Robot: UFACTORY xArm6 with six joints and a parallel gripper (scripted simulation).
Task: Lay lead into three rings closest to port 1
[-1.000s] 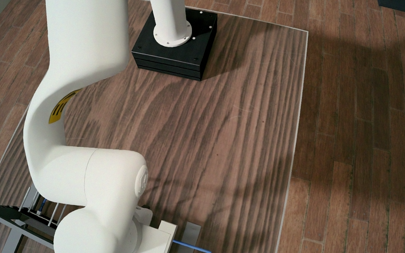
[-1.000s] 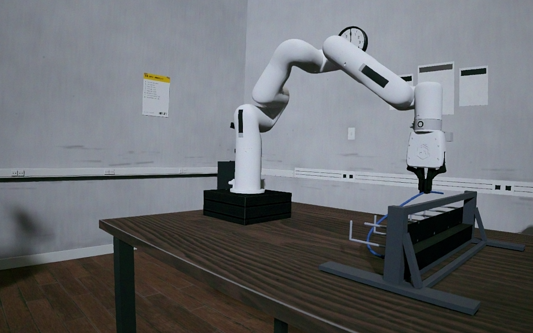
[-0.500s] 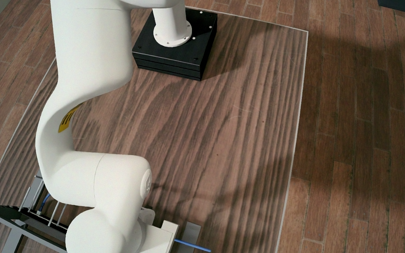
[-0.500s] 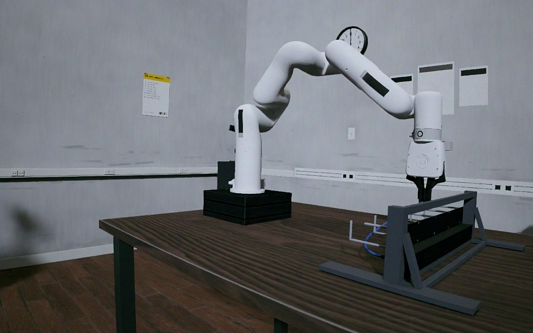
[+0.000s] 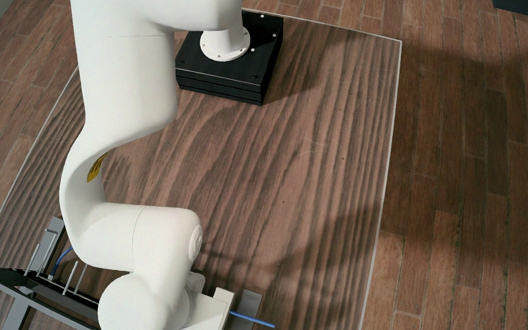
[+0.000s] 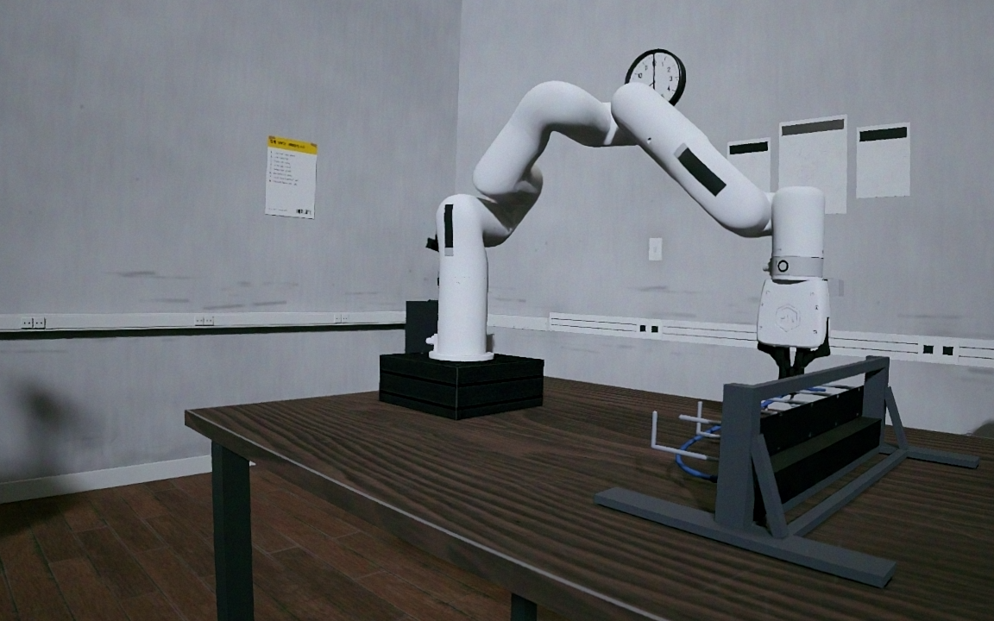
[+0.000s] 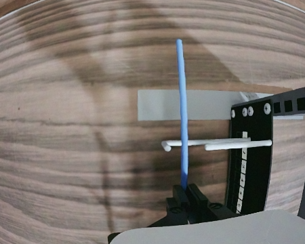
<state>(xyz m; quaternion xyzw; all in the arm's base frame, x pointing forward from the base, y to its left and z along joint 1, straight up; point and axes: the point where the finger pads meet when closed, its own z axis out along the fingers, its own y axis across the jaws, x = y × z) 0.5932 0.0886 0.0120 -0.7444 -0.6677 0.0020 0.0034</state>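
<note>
My hand is 16 cm to the left of the grey rack, 8 cm short of it and 4 cm above it. Also, from my hand: short blue piece: 34 cm to the right, 7 cm below, 1 cm ahead.
</note>
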